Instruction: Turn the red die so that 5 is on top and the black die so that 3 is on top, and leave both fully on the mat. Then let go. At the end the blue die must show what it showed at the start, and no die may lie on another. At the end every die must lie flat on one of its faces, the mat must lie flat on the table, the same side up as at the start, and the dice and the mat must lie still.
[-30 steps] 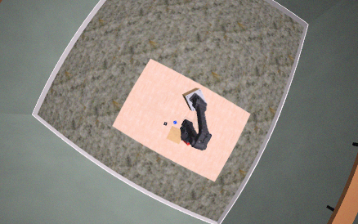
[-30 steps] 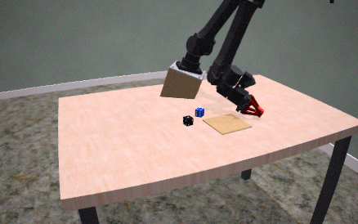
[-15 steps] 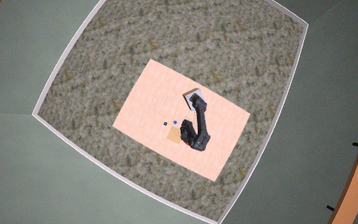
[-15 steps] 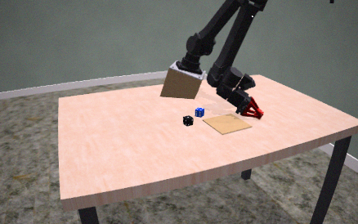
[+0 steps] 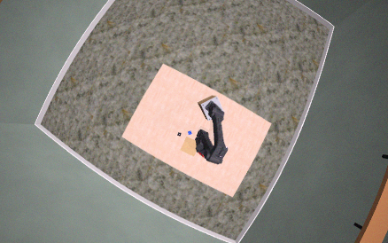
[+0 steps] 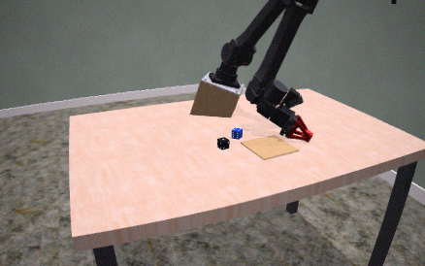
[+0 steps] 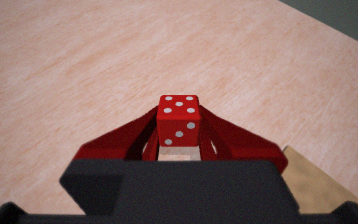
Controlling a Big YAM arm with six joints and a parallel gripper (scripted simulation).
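The red die lies right at my hand. From my hand the other things lie so: black die (300 mm to the right); then blue die (70 mm behind, 230 mm to the right); then tan mat (20 mm ahead, 150 mm to the right, 20 mm below).
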